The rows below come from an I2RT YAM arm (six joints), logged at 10 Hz.
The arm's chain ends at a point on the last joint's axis. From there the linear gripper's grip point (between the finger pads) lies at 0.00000 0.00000 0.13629 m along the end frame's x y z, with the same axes.
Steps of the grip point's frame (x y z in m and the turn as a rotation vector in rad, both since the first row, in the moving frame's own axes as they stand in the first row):
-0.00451 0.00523 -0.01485 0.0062 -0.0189 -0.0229
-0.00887 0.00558 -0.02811 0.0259 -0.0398 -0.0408
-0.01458 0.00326 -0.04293 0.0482 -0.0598 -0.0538
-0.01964 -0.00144 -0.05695 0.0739 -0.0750 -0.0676
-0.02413 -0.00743 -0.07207 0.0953 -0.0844 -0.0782
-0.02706 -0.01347 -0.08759 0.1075 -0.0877 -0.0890
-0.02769 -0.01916 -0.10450 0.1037 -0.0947 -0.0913
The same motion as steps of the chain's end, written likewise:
-0.00192 0.00605 -0.01482 0.0062 -0.0189 -0.0229
-0.00338 0.00900 -0.02796 0.0259 -0.0398 -0.0408
-0.00627 0.00960 -0.04253 0.0482 -0.0598 -0.0538
-0.00910 0.00826 -0.05620 0.0739 -0.0750 -0.0676
-0.01216 0.00506 -0.07097 0.0953 -0.0844 -0.0782
-0.01451 0.00058 -0.08628 0.1075 -0.0877 -0.0890
-0.01420 -0.00568 -0.10316 0.1037 -0.0947 -0.0913

